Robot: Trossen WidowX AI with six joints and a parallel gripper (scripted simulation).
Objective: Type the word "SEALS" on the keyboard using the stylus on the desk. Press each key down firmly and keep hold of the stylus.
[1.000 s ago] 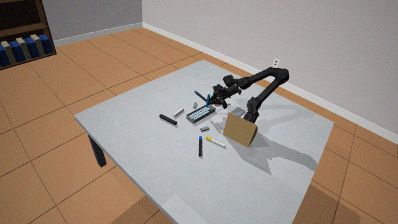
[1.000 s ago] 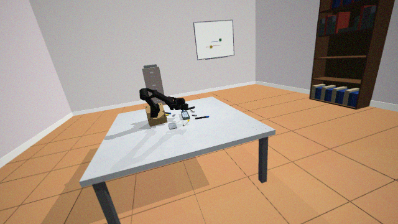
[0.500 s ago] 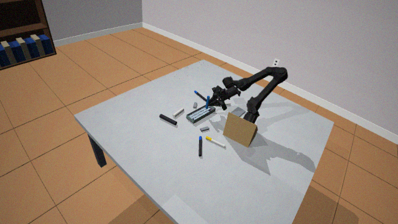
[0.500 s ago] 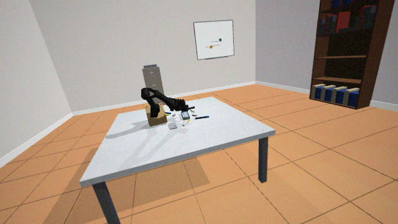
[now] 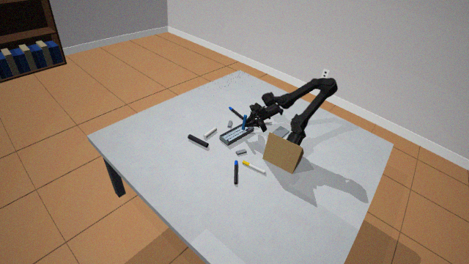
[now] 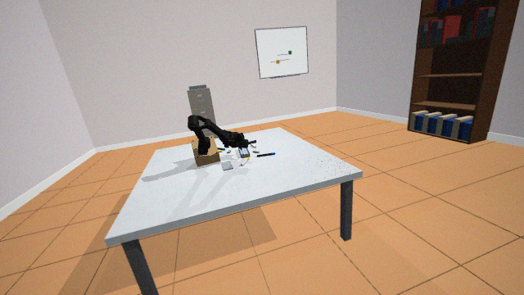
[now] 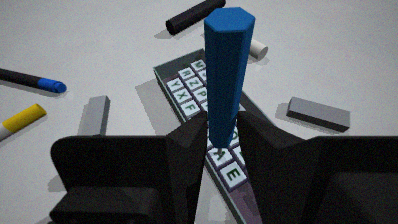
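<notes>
Now: gripper tip 6 cm above the b key, 5 cm to the left of it and 2 cm short of it. The rest, counted from my gripper tip: blue stylus (2 cm below); white cylinder (14 cm to the left, 11 cm ahead, 6 cm below); grey block (19 cm to the right, 12 cm behind, 7 cm below).
</notes>
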